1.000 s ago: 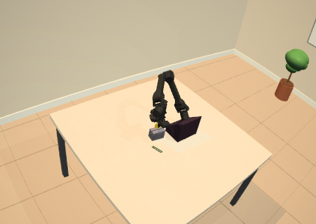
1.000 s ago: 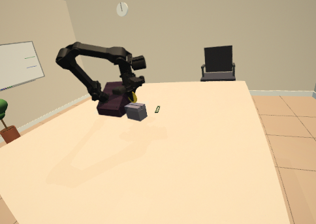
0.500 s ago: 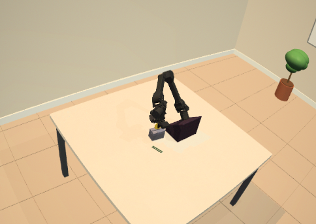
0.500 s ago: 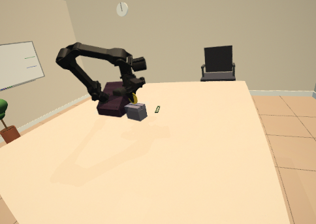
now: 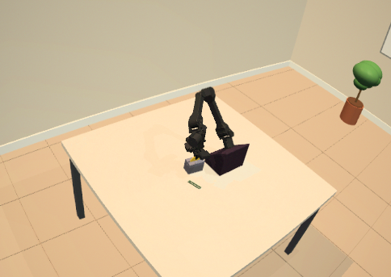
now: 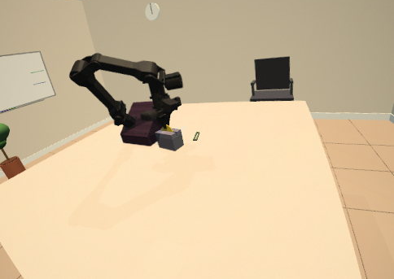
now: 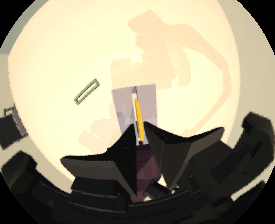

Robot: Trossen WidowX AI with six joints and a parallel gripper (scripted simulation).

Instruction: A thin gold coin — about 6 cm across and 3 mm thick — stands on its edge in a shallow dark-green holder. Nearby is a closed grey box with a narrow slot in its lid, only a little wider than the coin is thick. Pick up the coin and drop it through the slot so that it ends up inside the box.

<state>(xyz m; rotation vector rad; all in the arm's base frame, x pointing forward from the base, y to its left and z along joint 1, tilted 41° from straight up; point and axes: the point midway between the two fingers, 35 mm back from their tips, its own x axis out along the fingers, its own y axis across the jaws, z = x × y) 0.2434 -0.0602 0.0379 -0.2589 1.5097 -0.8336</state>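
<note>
My gripper tip is 20 mm above the gold coin.
</note>
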